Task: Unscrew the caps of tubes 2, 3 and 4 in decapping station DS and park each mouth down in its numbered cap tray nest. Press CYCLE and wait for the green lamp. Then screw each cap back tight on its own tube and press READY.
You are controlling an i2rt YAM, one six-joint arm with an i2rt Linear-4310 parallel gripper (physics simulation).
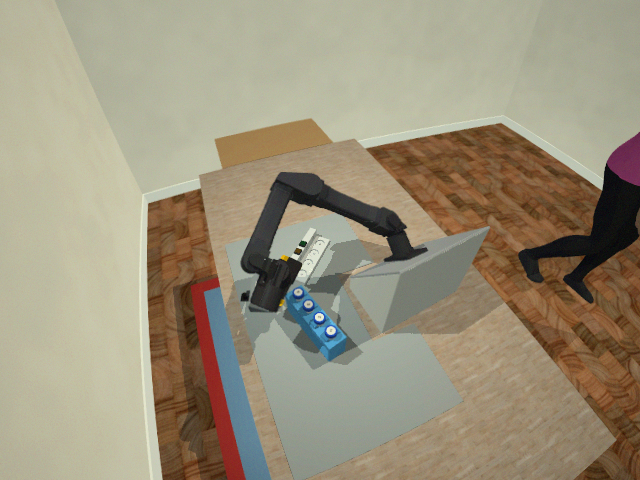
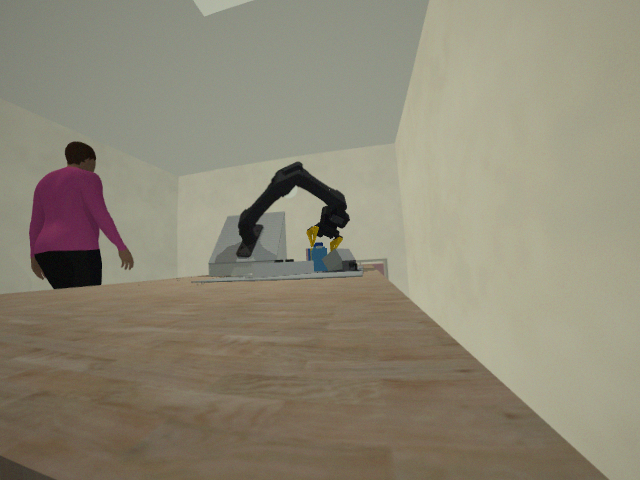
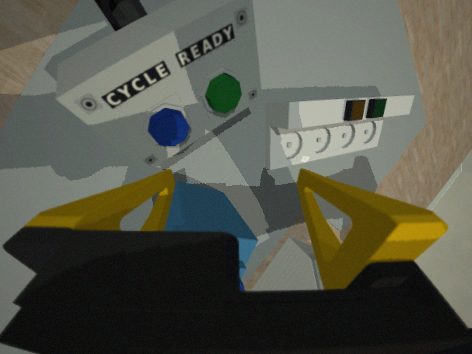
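Pixels of known places: gripper, between the fingertips: [image 2: 322,250] [image 3: 235,176]; arm's base, origin of its link: [image 1: 404,256] [image 2: 250,240].
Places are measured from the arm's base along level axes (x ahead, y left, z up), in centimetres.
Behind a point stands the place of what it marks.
Note:
A blue tube block [image 1: 336,351] @[x 29.6, y 15.0, z -11.5 cm] [image 2: 319,260] @[x 34.2, y -6.5, z -11.4 cm] [image 3: 200,207] @[x 36.0, y -6.1, z -10.2 cm] holds several upright tubes with blue-rimmed white caps, among them one cap [image 1: 330,331] @[x 30.3, y 12.0, z -3.7 cm] at the near end. Tube numbers are not readable. The white cap tray [image 1: 313,263] @[x 22.8, y -19.9, z -14.7 cm] [image 3: 330,155] @[x 21.1, y -20.6, z -14.7 cm] shows several round nests without caps. Beside it an amber lamp [image 1: 298,251] @[x 26.8, y -23.9, z -10.5 cm] [image 3: 355,110] @[x 27.2, y -24.0, z -10.5 cm] and a green lamp [image 1: 302,243] @[x 24.2, y -26.9, z -10.5 cm] [image 3: 376,108] @[x 24.5, y -26.6, z -10.5 cm] look dark. The blue CYCLE button [image 3: 169,127] @[x 41.9, y -10.6, z -8.7 cm] and green READY button [image 3: 223,93] @[x 40.4, y -14.6, z -8.7 cm] sit on a grey box. My gripper [image 2: 322,248] @[x 36.4, y -10.5, z -7.7 cm] [image 3: 235,176] @[x 36.4, y -10.5, z -7.7 cm] is open and empty, above the block's far end and beside the box.
A large grey wedge [image 1: 423,284] @[x 2.6, y 12.7, z 3.2 cm] [image 2: 248,242] @[x 0.6, y -3.4, z -1.3 cm] stands beside the arm's base. A small black part [image 1: 245,296] @[x 49.3, y -15.7, z -14.8 cm] [image 3: 122,15] @[x 48.2, y -14.9, z -12.7 cm] is behind the button box. A grey mat [image 1: 361,413] @[x 30.1, y 32.7, z -15.8 cm] lies on the wooden table [image 1: 537,408] @[x -16.3, y 55.1, z -16.1 cm] [image 2: 310,361] @[x 49.1, y -91.6, z -16.1 cm]. A person [image 1: 607,222] [image 2: 72,211] is beyond the table.

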